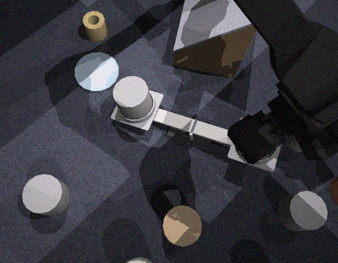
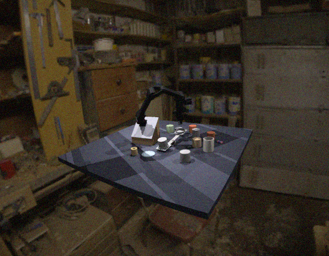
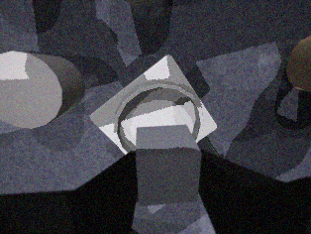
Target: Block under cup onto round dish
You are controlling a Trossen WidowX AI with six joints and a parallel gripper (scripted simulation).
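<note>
Now: gripper tip 130 mm past the pale blue round dish, 360 mm to the left of it and 140 mm above it. Round my gripper tip: green cylinder (190 mm behind, 170 mm to the left, 110 mm below); then small balance (30 mm behind, 120 mm to the right, 100 mm below); then tan cup (190 mm ahead, 110 mm to the right, 110 mm below).
</note>
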